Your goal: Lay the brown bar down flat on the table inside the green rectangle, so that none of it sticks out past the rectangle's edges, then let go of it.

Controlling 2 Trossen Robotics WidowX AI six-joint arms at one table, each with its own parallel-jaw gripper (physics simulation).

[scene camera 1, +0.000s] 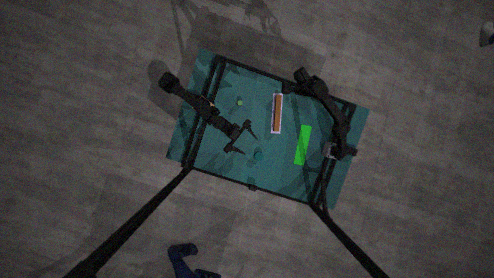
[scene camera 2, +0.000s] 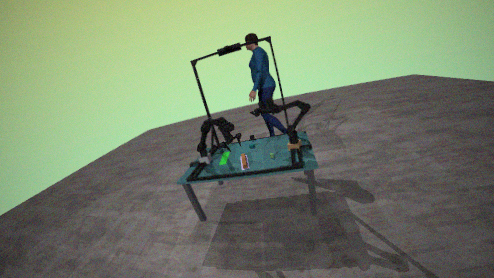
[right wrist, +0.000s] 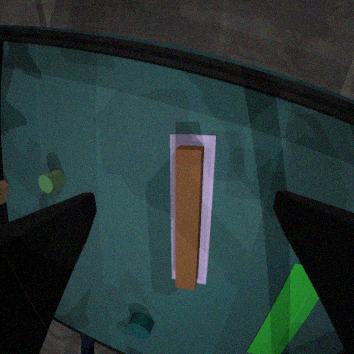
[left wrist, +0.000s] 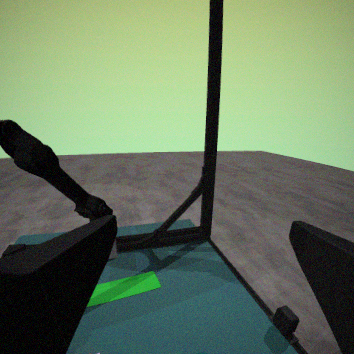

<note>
The left gripper [left wrist: 203,226] is open and holds nothing. The right gripper [right wrist: 185,200] is open, holding nothing. Also in view: a brown bar [right wrist: 188,158]. Also in view: a green rectangle [right wrist: 297,296] and a pale lilac pad [right wrist: 208,141].
The green rectangle also shows in the left wrist view [left wrist: 112,290].
</note>
